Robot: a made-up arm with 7 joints.
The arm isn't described. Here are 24 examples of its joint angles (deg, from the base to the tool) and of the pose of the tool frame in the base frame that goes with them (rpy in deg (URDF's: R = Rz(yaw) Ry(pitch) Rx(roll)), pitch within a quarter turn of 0, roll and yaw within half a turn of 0; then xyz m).
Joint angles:
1: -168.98 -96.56 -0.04 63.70 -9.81 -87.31 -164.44
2: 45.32 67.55 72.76 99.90 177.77 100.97 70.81
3: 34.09 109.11 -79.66 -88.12 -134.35 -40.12 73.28
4: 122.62 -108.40 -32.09 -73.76 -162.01 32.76 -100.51
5: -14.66 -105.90 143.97 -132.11 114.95 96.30 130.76
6: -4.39 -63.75 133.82 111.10 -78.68 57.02 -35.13
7: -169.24 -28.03 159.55 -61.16 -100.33 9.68 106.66
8: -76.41 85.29 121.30 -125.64 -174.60 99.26 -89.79
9: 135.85 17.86 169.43 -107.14 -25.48 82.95 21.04
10: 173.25 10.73 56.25 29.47 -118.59 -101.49 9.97
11: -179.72 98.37 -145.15 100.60 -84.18 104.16 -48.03
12: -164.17 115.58 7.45 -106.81 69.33 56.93 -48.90
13: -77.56 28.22 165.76 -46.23 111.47 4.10 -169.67
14: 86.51 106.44 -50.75 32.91 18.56 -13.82 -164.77
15: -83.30 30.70 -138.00 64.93 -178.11 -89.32 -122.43
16: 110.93 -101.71 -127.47 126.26 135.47 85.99 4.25
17: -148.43 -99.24 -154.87 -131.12 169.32 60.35 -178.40
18: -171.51 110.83 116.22 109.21 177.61 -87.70 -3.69
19: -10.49 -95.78 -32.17 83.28 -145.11 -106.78 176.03
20: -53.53 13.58 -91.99 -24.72 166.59 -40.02 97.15
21: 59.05 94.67 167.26 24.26 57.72 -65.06 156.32
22: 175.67 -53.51 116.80 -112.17 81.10 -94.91 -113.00
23: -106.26 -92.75 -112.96 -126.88 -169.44 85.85 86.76
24: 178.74 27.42 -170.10 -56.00 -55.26 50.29 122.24
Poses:
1: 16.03 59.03 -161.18 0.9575 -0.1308 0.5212
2: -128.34 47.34 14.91 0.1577 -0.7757 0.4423
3: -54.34 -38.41 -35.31 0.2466 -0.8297 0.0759
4: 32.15 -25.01 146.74 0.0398 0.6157 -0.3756
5: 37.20 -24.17 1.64 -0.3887 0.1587 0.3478
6: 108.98 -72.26 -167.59 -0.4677 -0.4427 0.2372
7: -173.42 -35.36 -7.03 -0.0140 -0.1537 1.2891
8: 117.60 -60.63 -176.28 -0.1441 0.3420 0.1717
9: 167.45 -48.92 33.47 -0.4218 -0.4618 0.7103
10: -67.10 -40.49 131.81 -0.2516 0.2662 1.2213
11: -114.89 35.41 164.57 -0.5920 -0.1302 0.5849
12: -140.76 41.37 156.03 -0.6398 0.2472 0.5147
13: 106.71 -24.99 -4.90 0.0699 0.8240 0.9926
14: 43.17 -55.43 -115.36 0.2554 -0.9986 -0.2069
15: 34.82 40.89 106.35 -0.2891 0.1204 1.0544
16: -99.15 -17.63 107.42 0.4872 0.2308 0.0296
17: 96.52 -61.50 65.78 0.2876 -0.0440 0.5383
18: -102.83 -33.60 74.42 -0.3528 0.4074 0.3195
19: 129.07 70.73 -77.49 -0.6327 0.0184 0.6166
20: -166.61 -5.99 -119.22 0.2988 0.1188 1.3924
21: 37.93 52.81 113.75 0.4657 -1.0100 0.3216
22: 142.20 -41.60 9.17 0.2248 -0.2710 0.7636
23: 43.32 62.57 -0.72 0.3468 -0.1810 0.3789
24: -129.87 -28.99 -120.92 -0.7845 0.1234 0.9605
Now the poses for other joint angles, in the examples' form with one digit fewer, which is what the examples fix.
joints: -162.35 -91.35 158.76 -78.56 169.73 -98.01 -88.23
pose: 73.4 21.5 -96.7 0.759 -0.370 0.629
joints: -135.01 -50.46 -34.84 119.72 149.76 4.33 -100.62
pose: 108.4 13.3 79.8 -0.164 -0.183 0.831
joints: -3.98 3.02 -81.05 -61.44 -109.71 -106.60 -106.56
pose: 109.5 73.2 -52.1 0.143 -0.359 1.135
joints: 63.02 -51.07 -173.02 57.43 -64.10 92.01 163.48
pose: 54.5 33.1 102.5 -0.454 0.767 0.484
